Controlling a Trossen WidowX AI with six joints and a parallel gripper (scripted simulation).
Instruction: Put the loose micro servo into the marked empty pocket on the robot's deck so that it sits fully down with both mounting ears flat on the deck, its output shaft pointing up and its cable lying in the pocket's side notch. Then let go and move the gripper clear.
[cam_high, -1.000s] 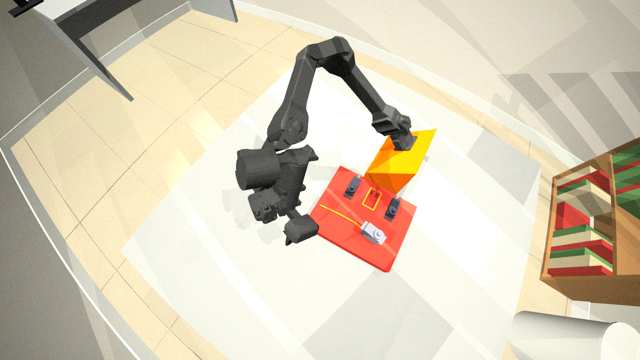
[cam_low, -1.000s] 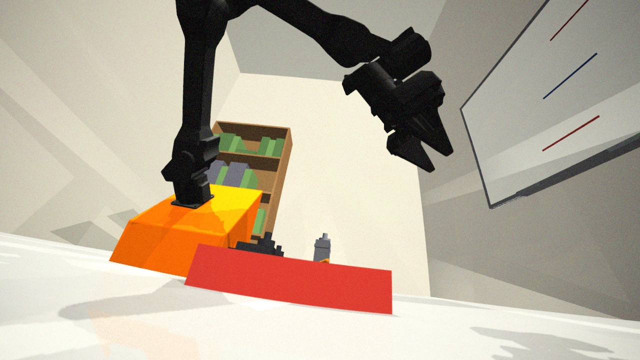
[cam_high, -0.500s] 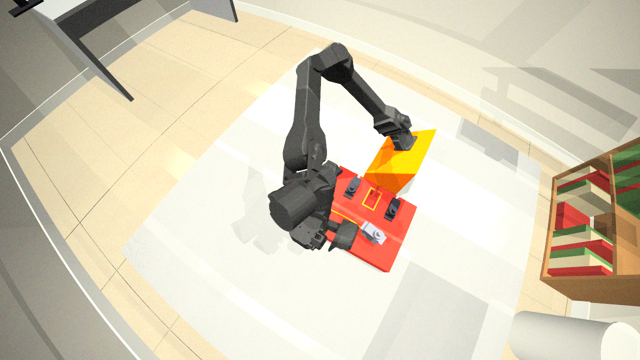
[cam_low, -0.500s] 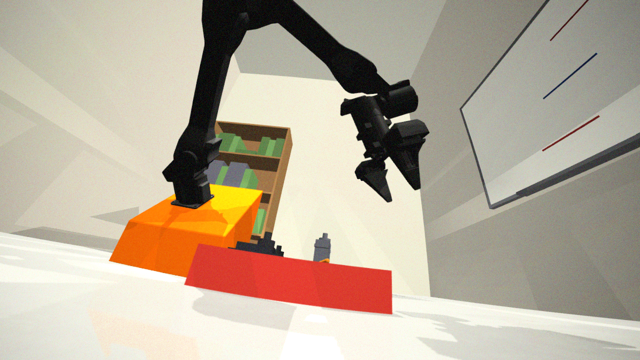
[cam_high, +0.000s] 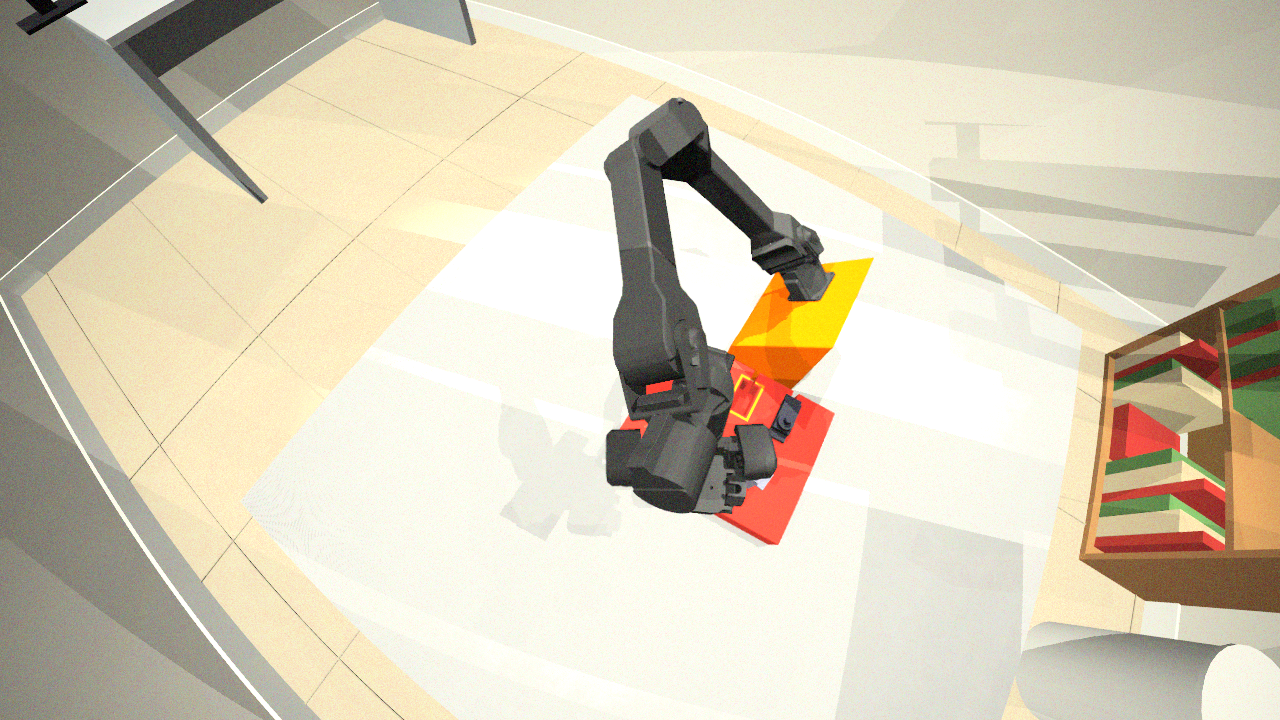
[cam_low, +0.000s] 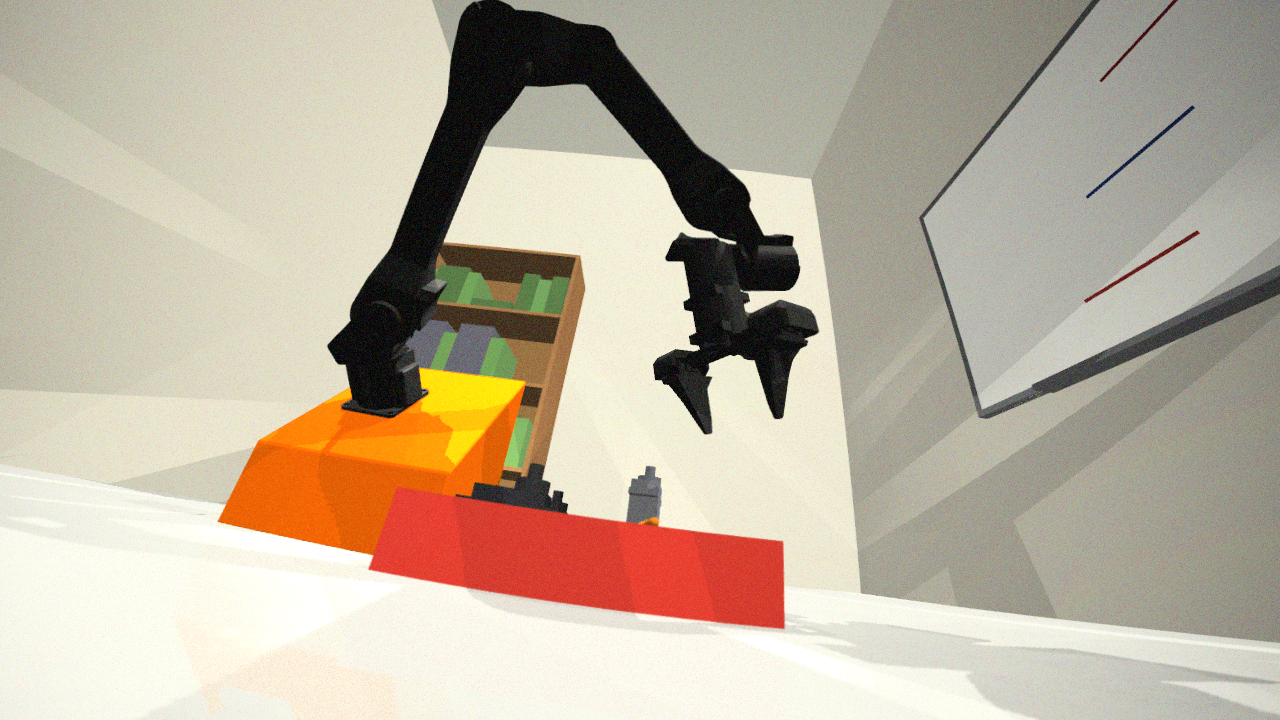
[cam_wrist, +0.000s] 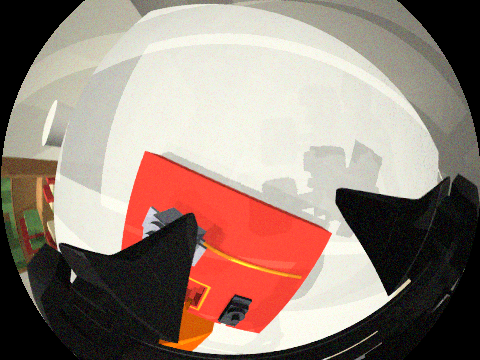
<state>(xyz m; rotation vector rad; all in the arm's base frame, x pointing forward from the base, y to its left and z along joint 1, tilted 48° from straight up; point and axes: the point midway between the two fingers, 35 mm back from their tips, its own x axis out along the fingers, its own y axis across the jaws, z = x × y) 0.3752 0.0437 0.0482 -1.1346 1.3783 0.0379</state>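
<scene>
Now: the red deck 14 cm below my gripper tip, 9 cm behind it and 2 cm to the left of it.
</scene>
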